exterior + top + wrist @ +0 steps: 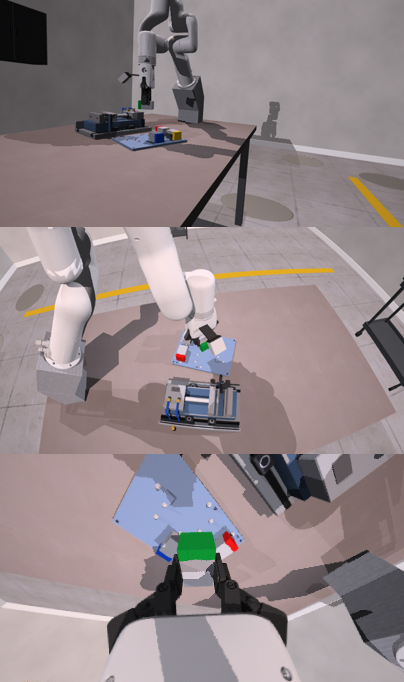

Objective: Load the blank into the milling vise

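Now: the green-ended blank 2 cm below my hand. From my hand the other things lie so: blue infeed plate (2 cm ahead, 4 cm to the left, 17 cm below); red-ended blank (8 cm behind, 5 cm to the left, 15 cm below); blue-ended blank (5 cm ahead, 8 cm to the left, 15 cm below).
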